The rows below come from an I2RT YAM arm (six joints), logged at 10 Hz.
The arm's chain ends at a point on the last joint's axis. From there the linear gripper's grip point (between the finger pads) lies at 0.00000 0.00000 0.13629 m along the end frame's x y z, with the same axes.
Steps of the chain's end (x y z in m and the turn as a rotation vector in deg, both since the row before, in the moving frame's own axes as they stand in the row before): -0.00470, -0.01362, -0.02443, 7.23, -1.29, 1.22; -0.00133, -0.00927, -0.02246, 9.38, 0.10, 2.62; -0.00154, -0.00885, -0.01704, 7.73, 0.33, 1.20; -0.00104, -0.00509, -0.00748, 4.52, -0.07, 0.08
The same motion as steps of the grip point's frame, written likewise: -0.00758, -0.03080, -0.02555, 7.23, -1.29, 1.22; -0.00058, -0.03147, -0.02428, 9.38, 0.10, 2.62; -0.00057, -0.02717, -0.01828, 7.73, 0.33, 1.20; -0.00120, -0.01583, -0.00790, 4.52, -0.07, 0.08
